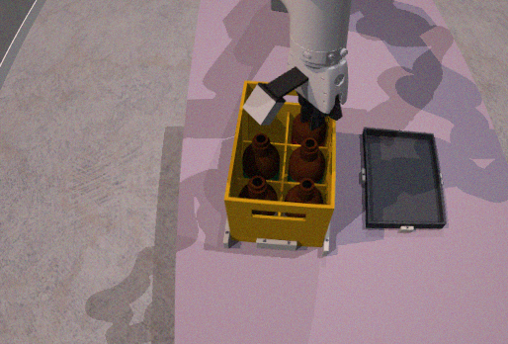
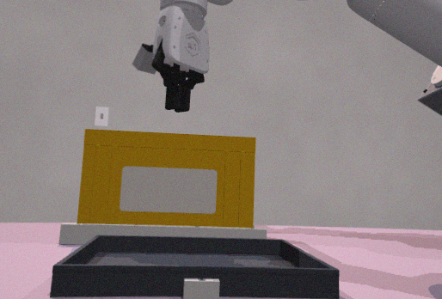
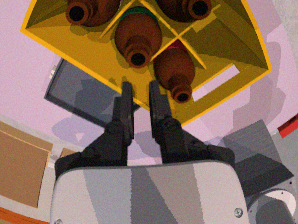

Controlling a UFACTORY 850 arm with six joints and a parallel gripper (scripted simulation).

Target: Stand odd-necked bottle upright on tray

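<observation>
Right now my hand is 40 mm to the left of the yellow crate and 160 mm above it. From my hand the other things lie so: tray: 10 mm ahead, 240 mm to the left, 230 mm below; bottle: 90 mm behind, 20 mm to the left, 150 mm below.
</observation>
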